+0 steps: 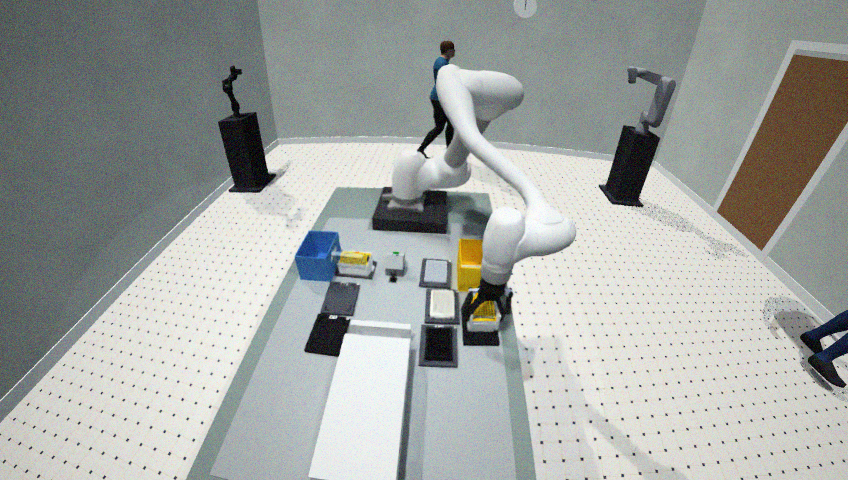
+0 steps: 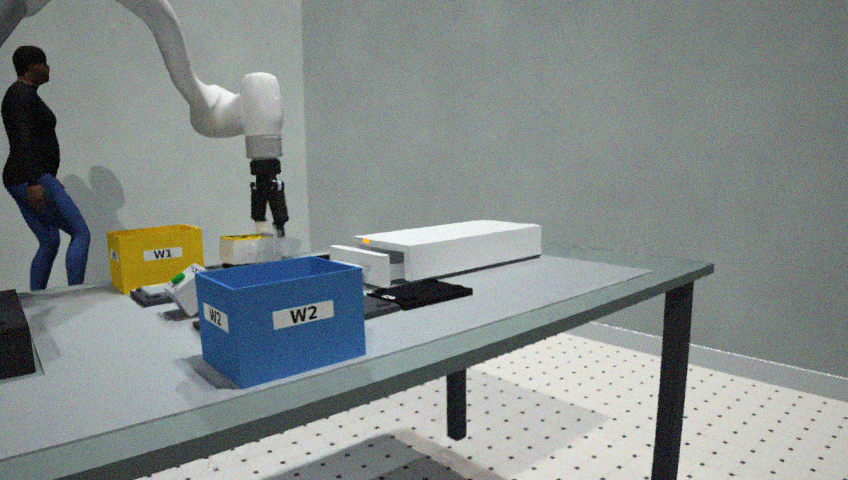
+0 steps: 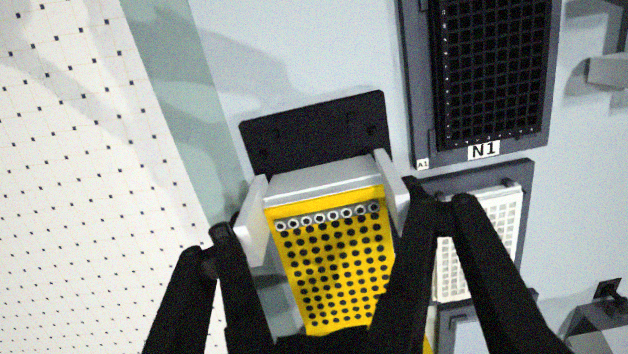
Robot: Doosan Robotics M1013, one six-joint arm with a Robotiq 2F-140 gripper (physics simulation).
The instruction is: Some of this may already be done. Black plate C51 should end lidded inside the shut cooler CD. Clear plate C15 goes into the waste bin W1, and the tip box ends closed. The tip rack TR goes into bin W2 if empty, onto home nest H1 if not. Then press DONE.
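Places are measured from the arm's base along level axes (x ahead, y left, z up), in centimetres.
Pixels of known places: gripper, between the fingertips: (image 1: 482, 326) (image 2: 271, 250) (image 3: 322, 179); arm's base, origin of its link: (image 1: 407, 202).
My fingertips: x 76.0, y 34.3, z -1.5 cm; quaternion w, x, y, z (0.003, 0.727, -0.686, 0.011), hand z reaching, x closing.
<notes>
Ahead of a thing's pixels: the offset from my fingertips to its top centre. "pt": to the spot under its first point.
My gripper (image 1: 486, 306) (image 2: 270, 229) (image 3: 322, 179) is shut on the yellow-topped tip rack {dy -0.3, dx -5.9, dz +4.5 cm} (image 1: 483, 311) (image 2: 241, 243) (image 3: 332, 260). One row of tips shows in it. The rack is low over a black nest {dy -0.2, dx -3.0, dz -1.7 cm} (image 1: 480, 337) (image 3: 315, 135); I cannot tell if they touch. A black plate {dy -14.0, dx +6.3, dz -1.2 cm} (image 1: 439, 343) (image 3: 492, 70) sits on nest N1 {pt dy -18.1, dx -1.0, dz -2.7 cm} (image 3: 525, 142). A white welled plate {dy -13.6, dx -11.4, dz -1.2 cm} (image 1: 441, 303) (image 3: 505, 220) sits beside it. Cooler (image 1: 371, 404) (image 2: 470, 249) has its drawer front {dy -33.1, dx +4.7, dz +3.2 cm} (image 1: 380, 325) (image 2: 357, 264) standing out. Tip box {pt dy -47.7, dx -22.0, dz +2.9 cm} (image 1: 355, 267) has a yellow insert; its clear lid {pt dy -51.0, dx -20.3, dz +8.9 cm} (image 2: 285, 246) stands open.
Yellow bin W1 {dy -1.5, dx -29.2, dz +8.1 cm} (image 1: 469, 270) (image 2: 155, 261) is behind the gripper. Blue bin W2 {dy -65.1, dx -28.3, dz +8.1 cm} (image 1: 318, 258) (image 2: 297, 333) stands across the table. A grey box with a green button {dy -33.5, dx -30.6, dz +4.5 cm} (image 1: 395, 254) (image 2: 177, 277) is between them. A pale panel {dy -16.9, dx -29.1, dz -1.9 cm} (image 1: 436, 271) and two dark pads {pt dy -51.4, dx -10.2, dz -2.7 cm} (image 1: 340, 298) {pt dy -51.1, dx +6.9, dz -2.6 cm} (image 1: 328, 334) lie nearby.
</notes>
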